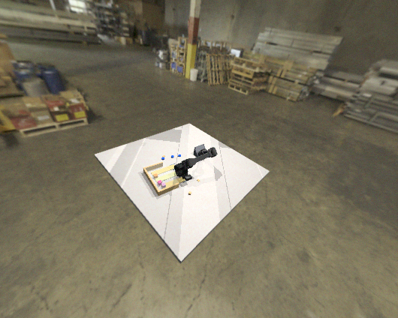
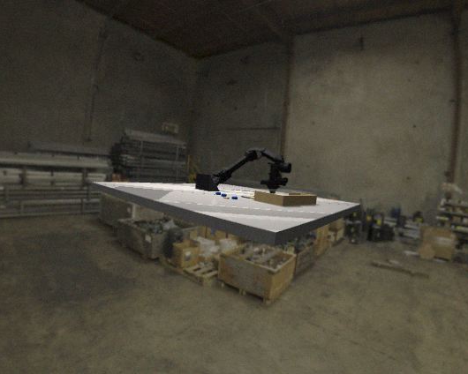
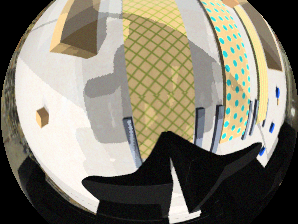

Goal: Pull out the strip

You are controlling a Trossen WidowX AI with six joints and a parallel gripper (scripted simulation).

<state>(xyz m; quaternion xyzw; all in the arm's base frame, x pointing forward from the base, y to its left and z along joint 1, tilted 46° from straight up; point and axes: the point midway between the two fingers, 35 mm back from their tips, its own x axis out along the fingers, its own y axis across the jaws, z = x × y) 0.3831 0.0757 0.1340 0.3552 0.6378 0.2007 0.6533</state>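
Now: the yellow checked strip 90 mm ahead of my gripper tip and 20 mm to the right of it. Also, from my gripper tip: small orange cube (70 mm ahead, 170 mm to the left); purple cube (190 mm ahead, 40 mm to the right, 10 mm above).
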